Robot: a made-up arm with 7 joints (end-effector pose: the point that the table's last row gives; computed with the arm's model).
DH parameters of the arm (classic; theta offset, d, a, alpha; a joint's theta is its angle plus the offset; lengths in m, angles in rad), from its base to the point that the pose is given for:
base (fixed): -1.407 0 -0.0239 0
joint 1: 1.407 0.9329 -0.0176 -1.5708
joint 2: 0 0.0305 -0.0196 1.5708
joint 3: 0 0.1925 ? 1.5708
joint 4: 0 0.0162 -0.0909 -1.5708
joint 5: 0 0.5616 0.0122 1.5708
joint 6: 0 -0.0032 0.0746 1.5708
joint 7: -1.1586 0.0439 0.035 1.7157
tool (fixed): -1.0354 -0.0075 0 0
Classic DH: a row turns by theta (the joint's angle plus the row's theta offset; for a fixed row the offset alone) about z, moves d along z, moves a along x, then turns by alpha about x.
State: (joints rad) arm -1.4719 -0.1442 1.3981 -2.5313 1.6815 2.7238 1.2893
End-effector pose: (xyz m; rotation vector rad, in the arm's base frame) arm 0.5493 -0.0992 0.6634 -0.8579 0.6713 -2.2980
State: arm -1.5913 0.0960 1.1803 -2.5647 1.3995 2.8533 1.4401
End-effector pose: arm 0.4675 -0.2051 0.6185 -0.9286 0.9962 -2.4705
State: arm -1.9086 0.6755 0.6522 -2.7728 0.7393 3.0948 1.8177
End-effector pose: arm 0.1857 -0.1287 0.4332 0.9933 -1.8949 2.1069
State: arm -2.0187 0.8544 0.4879 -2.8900 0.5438 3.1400 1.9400
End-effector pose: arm 0.1453 0.0056 0.4224 0.9275 -2.1846 1.7971
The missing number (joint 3, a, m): 0.0983
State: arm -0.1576 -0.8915 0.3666 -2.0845 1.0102 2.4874 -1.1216
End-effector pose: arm 0.4307 0.2402 1.4271 0.0851 -2.8682 0.2899
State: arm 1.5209 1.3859 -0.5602 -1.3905 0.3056 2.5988 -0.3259
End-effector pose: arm 0.3602 0.5318 0.4405 0.0123 -1.6740 1.5098
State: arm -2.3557 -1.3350 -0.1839 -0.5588 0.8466 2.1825 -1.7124
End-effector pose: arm 0.4682 0.5232 1.4328 1.9019 -0.1585 -2.2936
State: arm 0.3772 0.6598 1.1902 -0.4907 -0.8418 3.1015 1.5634
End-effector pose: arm 0.3660 0.4600 1.5508 1.0079 -1.2234 -1.6257
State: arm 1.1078 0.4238 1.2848 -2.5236 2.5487 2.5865 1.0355
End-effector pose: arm -0.4569 0.2590 0.5715 -1.4437 0.3647 -0.1576
